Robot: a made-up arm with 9 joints. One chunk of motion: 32 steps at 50 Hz.
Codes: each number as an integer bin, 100 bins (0 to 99) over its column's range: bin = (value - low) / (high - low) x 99, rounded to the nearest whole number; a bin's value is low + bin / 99 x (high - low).
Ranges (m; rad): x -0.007..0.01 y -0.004..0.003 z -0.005..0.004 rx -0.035..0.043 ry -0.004..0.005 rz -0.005..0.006
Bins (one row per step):
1: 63 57 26 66 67 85
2: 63 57 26 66 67 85
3: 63 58 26 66 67 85
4: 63 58 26 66 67 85
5: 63 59 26 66 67 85
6: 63 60 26 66 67 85
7: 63 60 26 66 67 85
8: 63 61 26 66 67 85
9: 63 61 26 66 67 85
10: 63 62 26 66 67 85
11: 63 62 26 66 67 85
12: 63 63 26 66 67 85
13: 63 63 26 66 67 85
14: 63 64 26 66 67 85
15: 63 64 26 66 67 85
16: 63 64 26 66 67 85
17: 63 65 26 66 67 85
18: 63 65 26 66 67 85
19: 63 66 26 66 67 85
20: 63 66 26 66 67 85
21: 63 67 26 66 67 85
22: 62 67 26 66 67 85
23: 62 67 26 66 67 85
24: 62 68 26 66 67 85
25: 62 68 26 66 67 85
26: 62 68 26 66 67 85
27: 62 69 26 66 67 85
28: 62 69 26 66 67 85
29: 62 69 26 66 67 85
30: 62 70 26 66 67 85
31: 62 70 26 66 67 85
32: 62 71 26 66 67 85
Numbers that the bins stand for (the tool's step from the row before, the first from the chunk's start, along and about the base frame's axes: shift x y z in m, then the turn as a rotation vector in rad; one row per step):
1: 0.00382 0.00003 -0.00264 0.01700 0.00209 0.00444
2: 0.00382 0.00003 -0.00264 0.01700 0.00209 0.00444
3: 0.00382 0.00010 -0.00264 0.01700 0.00209 0.00444
4: 0.00382 0.00010 -0.00264 0.01700 0.00209 0.00444
5: 0.00382 0.00017 -0.00264 0.01700 0.00209 0.00444
6: 0.00382 0.00024 -0.00264 0.01700 0.00209 0.00444
7: 0.00382 0.00024 -0.00264 0.01700 0.00209 0.00444
8: 0.00382 0.00031 -0.00264 0.01700 0.00209 0.00444
9: 0.00382 0.00031 -0.00264 0.01700 0.00209 0.00444
10: 0.00382 0.00038 -0.00264 0.01700 0.00209 0.00444
11: 0.00382 0.00038 -0.00264 0.01700 0.00209 0.00444
12: 0.00382 0.00045 -0.00264 0.01700 0.00209 0.00444
13: 0.00382 0.00045 -0.00264 0.01700 0.00209 0.00444
14: 0.00382 0.00053 -0.00264 0.01700 0.00209 0.00444
15: 0.00382 0.00053 -0.00264 0.01700 0.00209 0.00444
16: 0.00382 0.00053 -0.00264 0.01700 0.00209 0.00444
17: 0.00382 0.00060 -0.00264 0.01700 0.00209 0.00444
18: 0.00382 0.00060 -0.00264 0.01700 0.00209 0.00444
19: 0.00382 0.00067 -0.00264 0.01700 0.00209 0.00444
20: 0.00382 0.00067 -0.00264 0.01700 0.00209 0.00444
21: 0.00382 0.00074 -0.00264 0.01700 0.00209 0.00444
22: 0.00365 0.00074 -0.00264 0.01700 0.00209 0.00444
23: 0.00365 0.00074 -0.00264 0.01700 0.00209 0.00444
24: 0.00365 0.00081 -0.00264 0.01700 0.00209 0.00444
25: 0.00365 0.00081 -0.00264 0.01700 0.00209 0.00444
26: 0.00365 0.00081 -0.00264 0.01700 0.00209 0.00444
27: 0.00365 0.00088 -0.00264 0.01700 0.00209 0.00444
28: 0.00365 0.00088 -0.00264 0.01700 0.00209 0.00444
29: 0.00365 0.00088 -0.00264 0.01700 0.00209 0.00444
30: 0.00365 0.00095 -0.00264 0.01700 0.00209 0.00444
31: 0.00365 0.00095 -0.00264 0.01700 0.00209 0.00444
32: 0.00365 0.00102 -0.00264 0.01700 0.00209 0.00444

